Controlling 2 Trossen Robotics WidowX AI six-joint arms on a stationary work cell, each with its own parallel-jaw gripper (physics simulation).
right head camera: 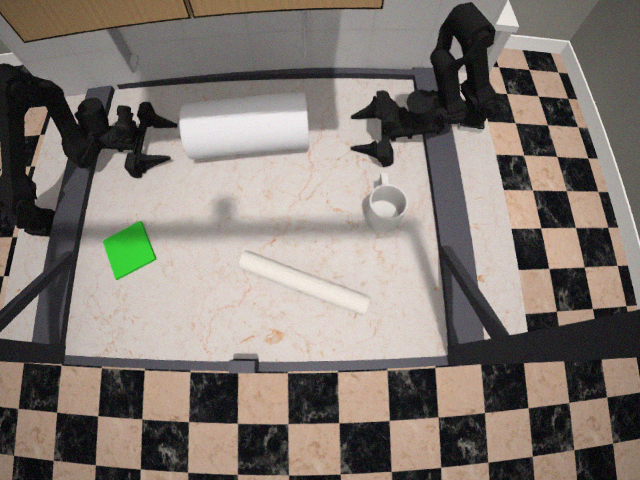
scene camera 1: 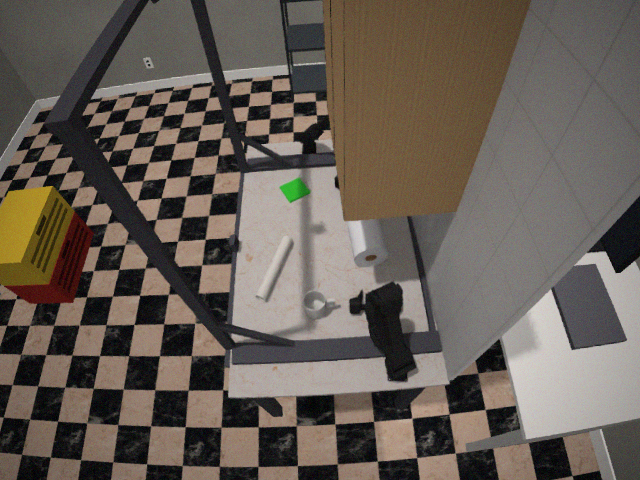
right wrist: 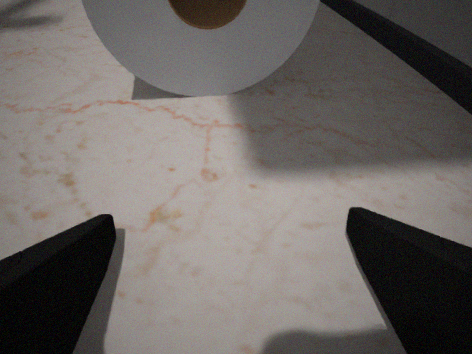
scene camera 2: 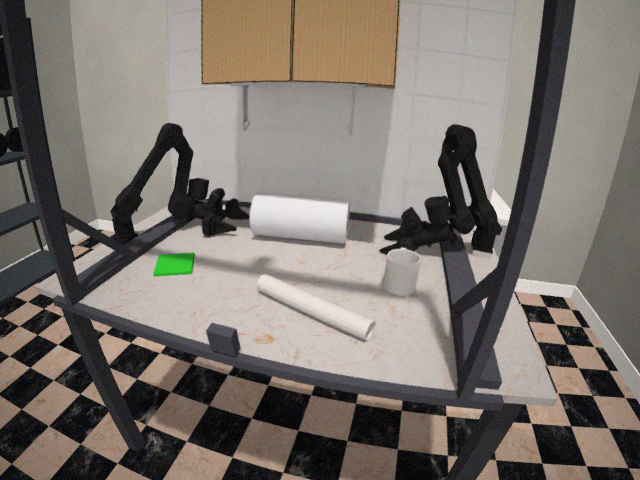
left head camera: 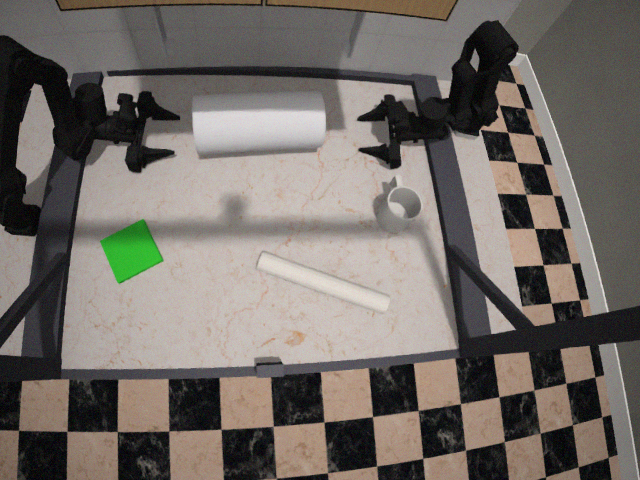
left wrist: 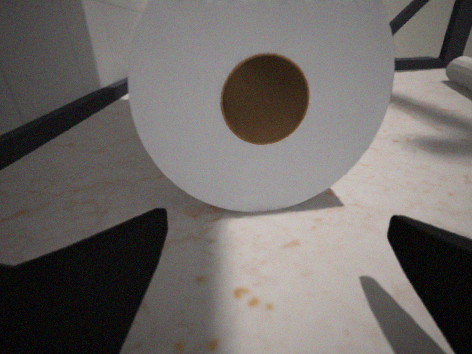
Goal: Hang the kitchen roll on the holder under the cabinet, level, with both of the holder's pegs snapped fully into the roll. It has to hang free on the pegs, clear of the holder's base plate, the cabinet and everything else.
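Pixels of known places: left gripper, fingertip midpoint: (right head camera: 173,141) (scene camera 2: 243,223) (left head camera: 177,134) (left wrist: 276,222); right gripper, fingertip midpoint: (right head camera: 351,132) (right wrist: 232,222) (scene camera 2: 382,244) (left head camera: 358,134); left arm's base, link origin: (right head camera: 38,221) (scene camera 1: 309,147) (scene camera 2: 125,236) (left head camera: 21,218); right arm's base, link origin: (right head camera: 471,117) (scene camera 1: 397,371) (scene camera 2: 482,247) (left head camera: 467,124).
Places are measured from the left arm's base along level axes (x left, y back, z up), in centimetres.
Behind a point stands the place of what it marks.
Note:
The white kitchen roll (left head camera: 259,124) {z 9.5, x 21.6, y -50.9 cm} (right head camera: 245,126) {z 9.7, x 22.0, y -51.5 cm} (scene camera 1: 367,241) {z 11.0, x 26.7, y -60.9 cm} (scene camera 2: 299,219) {z 6.4, x 19.9, y -52.2 cm} lies on its side on the table near the back wall. Its end face, with a brown core hole, shows in the left wrist view (left wrist: 175,125) {z 3.7, x 27.8, y -35.8 cm} and in the right wrist view (right wrist: 200,62) {z 0.4, x 27.8, y -64.2 cm}. My left gripper (left head camera: 175,135) {z 0.8, x 23.0, y -31.7 cm} (right head camera: 173,141) {z 0.8, x 23.0, y -31.7 cm} (left wrist: 276,222) {z 0.8, x 23.0, y -31.7 cm} is open and empty, just off the roll's left end. My right gripper (left head camera: 358,135) {z -1.3, x 29.7, y -74.9 cm} (right head camera: 352,132) {z -1.3, x 29.7, y -74.9 cm} (right wrist: 232,222) {z -1.3, x 29.7, y -74.9 cm} is open and empty, a wider gap off its right end. The holder's two arms (scene camera 2: 245,105) (scene camera 2: 352,109) hang under the cabinet (scene camera 2: 248,41) {z 54.8, x 13.3, y -40.1 cm} (scene camera 1: 408,113) {z 80.4, x 31.3, y -74.3 cm}; its pegs are not clear.
A white mug (left head camera: 403,204) {z -0.1, x 10.9, y -85.3 cm} (right head camera: 387,203) {z -1.1, x 11.2, y -84.1 cm} (scene camera 2: 401,272) {z 4.6, x 4.1, y -83.2 cm} stands in front of my right gripper. A cream tube (left head camera: 323,281) {z 2.2, x -9.1, y -66.4 cm} (right head camera: 305,281) {z 2.2, x -9.0, y -67.2 cm} (scene camera 2: 315,307) {z 1.4, x -11.0, y -68.4 cm} lies near the front. A green square (left head camera: 131,251) {z -0.9, x -5.0, y -26.2 cm} (right head camera: 129,250) {z -1.0, x -5.0, y -26.4 cm} (scene camera 2: 174,264) {z -1.0, x -5.6, y -26.7 cm} lies front left. Dark frame posts (scene camera 2: 532,155) {z 37.8, x -23.3, y -98.3 cm} border the table.

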